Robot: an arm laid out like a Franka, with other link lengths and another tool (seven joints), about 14 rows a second.
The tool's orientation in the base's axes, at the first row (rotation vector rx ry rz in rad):
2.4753 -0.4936 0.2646
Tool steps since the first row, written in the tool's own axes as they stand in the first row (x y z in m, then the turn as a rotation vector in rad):
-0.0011 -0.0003 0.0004 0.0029 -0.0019 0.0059
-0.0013 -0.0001 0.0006 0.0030 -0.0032 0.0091
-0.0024 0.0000 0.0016 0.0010 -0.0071 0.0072
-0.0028 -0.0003 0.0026 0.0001 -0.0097 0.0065
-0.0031 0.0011 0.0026 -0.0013 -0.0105 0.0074
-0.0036 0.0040 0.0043 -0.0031 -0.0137 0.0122
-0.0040 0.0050 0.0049 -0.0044 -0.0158 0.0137
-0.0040 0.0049 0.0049 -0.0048 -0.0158 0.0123
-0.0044 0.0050 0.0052 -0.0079 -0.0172 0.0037
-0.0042 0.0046 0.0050 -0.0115 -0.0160 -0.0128
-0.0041 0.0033 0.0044 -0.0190 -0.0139 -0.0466
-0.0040 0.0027 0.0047 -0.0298 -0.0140 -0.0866
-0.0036 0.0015 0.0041 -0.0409 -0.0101 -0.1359
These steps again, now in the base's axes. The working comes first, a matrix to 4 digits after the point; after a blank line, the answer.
The tool's axes in the first row as the columns of a matrix, in the base's axes (used below as rounded here):
0.9112 -0.4051 0.0750
-0.2867 -0.7543 -0.5907
0.2958 0.5167 -0.8034

-0.0009 0.0003 -0.0008 0.0039 -0.0029 -0.0049
-0.0011 0.0001 -0.0009 0.0047 -0.0038 -0.0081
-0.0021 -0.0003 -0.0020 0.0043 0.0008 -0.0092
-0.0022 -0.0005 -0.0031 0.0045 0.0034 -0.0102
-0.0031 -0.0015 -0.0024 0.0036 0.0039 -0.0118
-0.0046 -0.0045 -0.0025 0.0036 0.0040 -0.0178
-0.0053 -0.0055 -0.0025 0.0034 0.0051 -0.0205
-0.0053 -0.0054 -0.0026 0.0029 0.0060 -0.0195
-0.0056 -0.0056 -0.0029 0.0000 0.0131 -0.0142
-0.0053 -0.0052 -0.0029 -0.0050 0.0229 -0.0014
-0.0047 -0.0039 -0.0030 -0.0152 0.0435 0.0246
-0.0044 -0.0037 -0.0036 -0.0280 0.0703 0.0535
-0.0036 -0.0025 -0.0036 -0.0434 0.0996 0.0919

